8 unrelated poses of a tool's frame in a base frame.
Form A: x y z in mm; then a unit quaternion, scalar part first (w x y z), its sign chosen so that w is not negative.
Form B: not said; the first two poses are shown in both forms.
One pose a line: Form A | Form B
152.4 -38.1 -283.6 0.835 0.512 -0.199 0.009 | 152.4 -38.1 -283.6 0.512 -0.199 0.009 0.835
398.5 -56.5 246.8 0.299 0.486 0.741 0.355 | 398.5 -56.5 246.8 0.486 0.741 0.355 0.299
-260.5 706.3 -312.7 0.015 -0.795 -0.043 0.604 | -260.5 706.3 -312.7 -0.795 -0.043 0.604 0.015
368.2 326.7 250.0 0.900 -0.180 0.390 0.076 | 368.2 326.7 250.0 -0.180 0.390 0.076 0.900
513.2 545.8 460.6 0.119 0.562 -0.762 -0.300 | 513.2 545.8 460.6 0.562 -0.762 -0.300 0.119
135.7 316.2 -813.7 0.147 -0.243 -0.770 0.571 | 135.7 316.2 -813.7 -0.243 -0.770 0.571 0.147
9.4 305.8 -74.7 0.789 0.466 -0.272 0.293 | 9.4 305.8 -74.7 0.466 -0.272 0.293 0.789
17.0 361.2 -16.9 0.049 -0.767 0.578 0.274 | 17.0 361.2 -16.9 -0.767 0.578 0.274 0.049
